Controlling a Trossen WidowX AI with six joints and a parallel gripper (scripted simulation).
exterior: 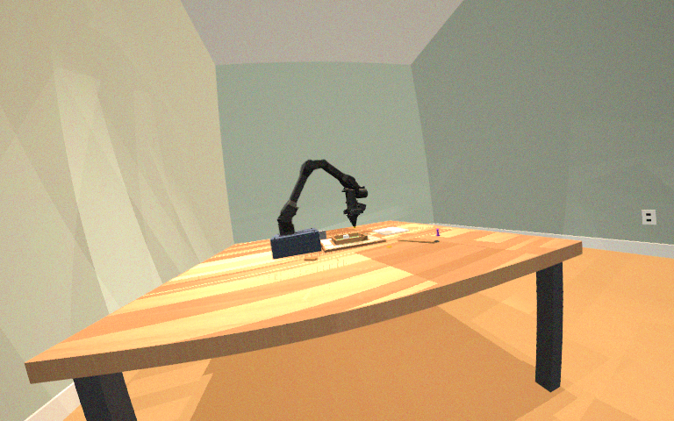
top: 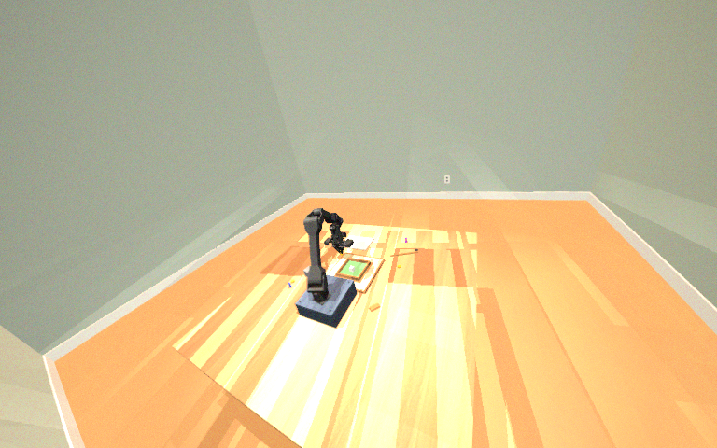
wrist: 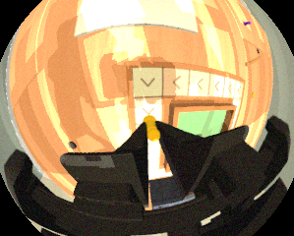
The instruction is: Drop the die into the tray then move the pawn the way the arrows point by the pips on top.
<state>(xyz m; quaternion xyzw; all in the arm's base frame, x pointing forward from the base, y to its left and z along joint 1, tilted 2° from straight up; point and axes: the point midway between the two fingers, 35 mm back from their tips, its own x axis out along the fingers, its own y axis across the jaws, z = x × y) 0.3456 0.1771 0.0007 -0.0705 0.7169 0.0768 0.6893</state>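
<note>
Right now the white die is 12 cm to the right of my gripper tip, 6 cm behind it and 4 cm below it. The rest, counted from my gripper tip: green dice tray 13 cm to the right, 6 cm below, 5 cm behind; then yellow pawn 1 cm above; then white sheet 21 cm ahead, 6 cm below, 4 cm to the left.
</note>
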